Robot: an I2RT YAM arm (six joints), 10 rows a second.
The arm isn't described. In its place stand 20 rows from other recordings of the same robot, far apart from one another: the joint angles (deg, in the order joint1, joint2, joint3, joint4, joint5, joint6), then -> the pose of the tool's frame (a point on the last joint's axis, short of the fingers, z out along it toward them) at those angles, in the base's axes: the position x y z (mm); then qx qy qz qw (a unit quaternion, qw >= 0).
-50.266 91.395 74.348 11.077 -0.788 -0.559 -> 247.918 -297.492 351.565 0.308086 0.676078 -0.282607 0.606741
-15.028 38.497 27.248 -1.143 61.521 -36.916 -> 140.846 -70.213 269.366 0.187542 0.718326 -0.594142 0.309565
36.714 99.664 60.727 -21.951 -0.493 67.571 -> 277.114 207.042 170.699 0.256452 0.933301 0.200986 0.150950
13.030 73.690 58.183 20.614 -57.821 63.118 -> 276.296 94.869 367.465 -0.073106 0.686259 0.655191 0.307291
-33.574 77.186 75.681 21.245 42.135 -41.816 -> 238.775 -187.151 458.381 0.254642 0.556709 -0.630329 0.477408
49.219 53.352 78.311 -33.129 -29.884 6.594 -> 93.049 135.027 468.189 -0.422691 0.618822 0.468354 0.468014
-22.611 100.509 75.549 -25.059 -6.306 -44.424 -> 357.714 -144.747 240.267 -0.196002 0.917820 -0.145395 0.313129
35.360 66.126 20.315 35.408 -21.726 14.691 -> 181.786 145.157 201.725 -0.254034 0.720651 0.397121 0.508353
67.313 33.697 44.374 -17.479 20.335 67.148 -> 64.108 121.280 351.604 0.116138 0.736234 0.551470 0.374636
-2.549 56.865 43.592 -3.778 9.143 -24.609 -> 231.792 -15.981 304.714 -0.106852 0.795821 -0.201427 0.560962
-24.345 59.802 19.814 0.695 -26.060 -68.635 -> 184.565 -66.343 163.086 -0.421295 0.779077 -0.162284 0.434985
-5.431 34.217 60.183 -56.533 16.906 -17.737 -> 87.358 -18.704 368.215 -0.019628 0.861916 -0.223525 0.454701
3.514 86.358 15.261 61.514 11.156 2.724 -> 246.731 8.251 146.486 0.057508 0.760499 -0.039163 0.645601
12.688 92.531 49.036 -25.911 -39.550 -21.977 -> 274.399 85.014 157.172 -0.333563 0.865814 0.318165 0.194611
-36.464 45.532 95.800 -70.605 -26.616 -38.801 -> 45.472 -13.772 491.890 -0.147736 0.795946 -0.189752 0.555552
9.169 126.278 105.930 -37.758 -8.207 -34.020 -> 477.498 82.221 204.647 -0.371245 0.884501 0.008227 0.282429
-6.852 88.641 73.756 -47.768 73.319 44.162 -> 298.374 -70.200 297.672 0.463035 0.642713 -0.489000 0.365235
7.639 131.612 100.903 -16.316 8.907 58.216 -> 507.219 62.468 157.479 0.422004 0.826636 0.137864 0.345803
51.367 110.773 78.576 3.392 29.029 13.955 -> 291.349 336.866 229.916 -0.146417 0.830188 0.084308 0.531265
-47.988 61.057 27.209 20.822 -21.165 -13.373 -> 165.879 -164.945 233.735 0.119789 0.768599 -0.188515 0.599473
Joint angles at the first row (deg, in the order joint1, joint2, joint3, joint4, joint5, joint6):
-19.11 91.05 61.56 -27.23 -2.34 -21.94
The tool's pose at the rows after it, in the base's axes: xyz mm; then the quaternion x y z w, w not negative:
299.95 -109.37 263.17 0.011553 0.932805 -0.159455 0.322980
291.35 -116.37 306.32 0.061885 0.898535 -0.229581 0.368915
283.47 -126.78 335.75 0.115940 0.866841 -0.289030 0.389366
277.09 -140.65 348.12 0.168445 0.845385 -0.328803 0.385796
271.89 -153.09 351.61 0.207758 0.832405 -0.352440 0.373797
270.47 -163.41 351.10 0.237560 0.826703 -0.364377 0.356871
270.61 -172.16 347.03 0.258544 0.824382 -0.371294 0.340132
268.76 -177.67 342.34 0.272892 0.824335 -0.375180 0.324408
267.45 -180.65 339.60 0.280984 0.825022 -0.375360 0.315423
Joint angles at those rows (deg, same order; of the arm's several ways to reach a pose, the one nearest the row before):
-19.47 84.74 63.73 -27.01 5.04 -19.99
-20.42 80.73 67.31 -26.10 12.01 -18.22
-21.99 79.05 70.59 -25.54 18.70 -16.76
-24.27 79.06 72.59 -25.61 23.75 -15.01
-26.42 79.53 73.63 -26.07 26.92 -13.52
-28.00 80.81 74.95 -27.43 29.07 -11.87
-29.23 82.20 75.69 -28.39 30.50 -10.60
-30.16 82.87 75.72 -29.41 31.47 -9.67
-30.71 83.24 75.77 -30.18 31.80 -9.03

